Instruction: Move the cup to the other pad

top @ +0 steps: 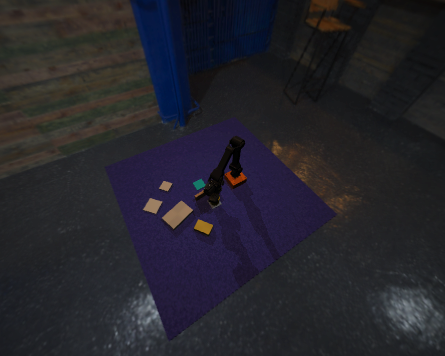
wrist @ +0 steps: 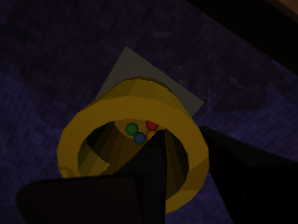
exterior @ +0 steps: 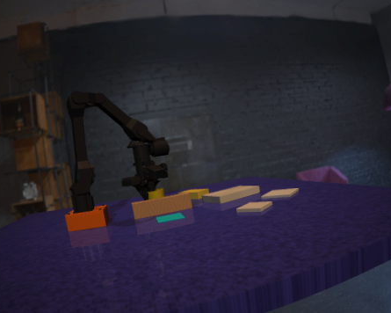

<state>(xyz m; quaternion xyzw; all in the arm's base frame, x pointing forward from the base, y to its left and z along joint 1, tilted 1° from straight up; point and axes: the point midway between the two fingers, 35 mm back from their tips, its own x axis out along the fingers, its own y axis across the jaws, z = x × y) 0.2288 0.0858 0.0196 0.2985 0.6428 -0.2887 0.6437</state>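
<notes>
My gripper tip is 30 mm short of the grey pad, 20 mm to the right of it and 50 mm above it. From my gripper tip the other things lie so: wooden bar (30 mm ahead, 80 mm to the right, 20 mm below); then teal pad (40 mm ahead, 180 mm to the right, 50 mm below).
</notes>
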